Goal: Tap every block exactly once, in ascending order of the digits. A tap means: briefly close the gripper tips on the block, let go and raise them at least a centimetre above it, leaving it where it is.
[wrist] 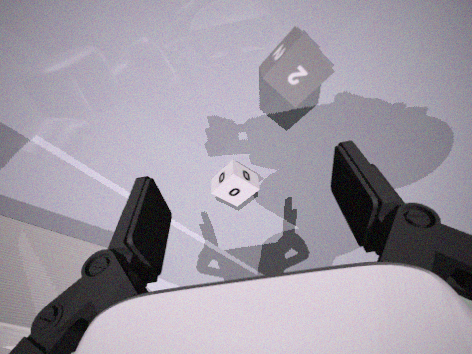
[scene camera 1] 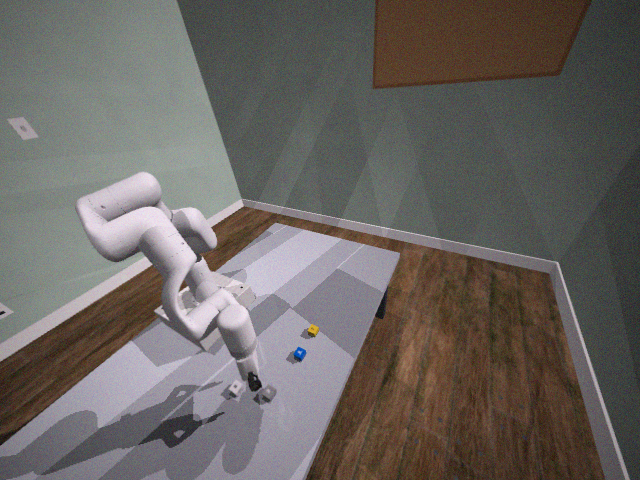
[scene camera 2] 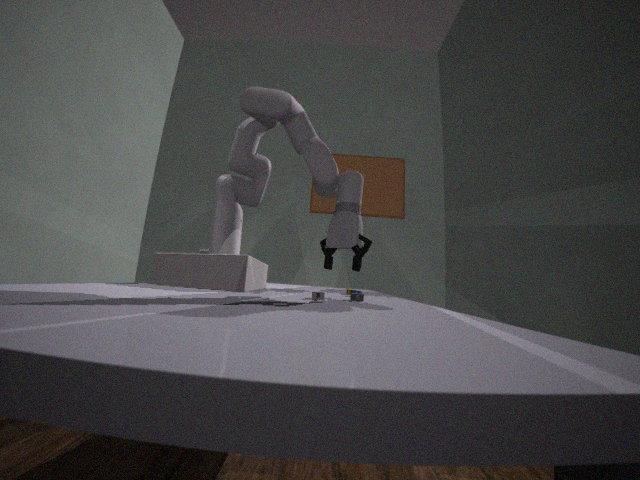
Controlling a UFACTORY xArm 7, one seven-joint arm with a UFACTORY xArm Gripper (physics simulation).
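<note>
My gripper (scene camera 1: 255, 387) (scene camera 2: 342, 268) (wrist: 245, 180) is open and empty, fingers wide apart, hanging above the table near the white and grey blocks. The white block (scene camera 1: 235, 388) (scene camera 2: 317, 296) (wrist: 234, 185) shows the digit 0; in the wrist view it appears between the fingers, below them. The grey block (scene camera 1: 267, 393) (scene camera 2: 357, 297) (wrist: 296, 72) shows a 2 and lies beyond the fingertips in the wrist view. The blue block (scene camera 1: 299, 353) and yellow block (scene camera 1: 313, 330) lie farther along the table, their digits too small to read; in scene camera 2 they are partly hidden behind the grey block.
The blocks rest on the pale table (scene camera 1: 330, 372) (scene camera 2: 310, 351). The arm's box-shaped base (scene camera 1: 209, 341) (scene camera 2: 201, 271) stands on it, away from the blocks. The table's long edge runs to the right of the blocks in scene camera 1. Arm shadows fall around the white and grey blocks.
</note>
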